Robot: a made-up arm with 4 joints. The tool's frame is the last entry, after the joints.
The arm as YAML. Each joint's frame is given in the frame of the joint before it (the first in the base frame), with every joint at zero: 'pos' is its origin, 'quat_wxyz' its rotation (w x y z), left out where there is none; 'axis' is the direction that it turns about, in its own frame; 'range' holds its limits. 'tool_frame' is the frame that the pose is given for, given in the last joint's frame.
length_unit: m
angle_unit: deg
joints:
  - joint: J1
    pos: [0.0, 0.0, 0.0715]
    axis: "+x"
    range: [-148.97, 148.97]
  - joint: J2
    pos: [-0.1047, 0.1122, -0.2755]
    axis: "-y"
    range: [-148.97, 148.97]
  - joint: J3
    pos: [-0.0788, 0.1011, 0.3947]
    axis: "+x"
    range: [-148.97, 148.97]
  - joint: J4
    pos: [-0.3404, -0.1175, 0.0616]
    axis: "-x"
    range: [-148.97, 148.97]
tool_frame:
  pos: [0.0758, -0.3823, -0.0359]
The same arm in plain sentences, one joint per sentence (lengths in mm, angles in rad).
The arm has four revolute joints in a row. What follows holds with every joint at zero, and every direction is one of the base frame's.
The first joint is mounted 71.5 mm along +z from the base frame's origin and turns about +x, from -2.6 to 2.6 rad.
The second joint is mounted 104.7 mm along -x and 112.2 mm along +y and 275.5 mm along -z from the first joint and turns about -y, from -2.6 to 2.6 rad.
The third joint is mounted 78.8 mm along -x and 101.1 mm along +y and 394.7 mm along +z from the second joint and turns about +x, from -2.6 to 2.6 rad.
The fourth joint is mounted 340.4 mm along -x and 117.5 mm along -y and 61.6 mm along +z from the third joint and turns about -x, from -2.6 to 2.6 rad.
The tool frame, which is the frame that the pose is given for, is mounted 75.8 mm along +x and 382.3 mm along -y and 35.9 mm along -z from the fourth joint; its axes are parallel to the base frame's.

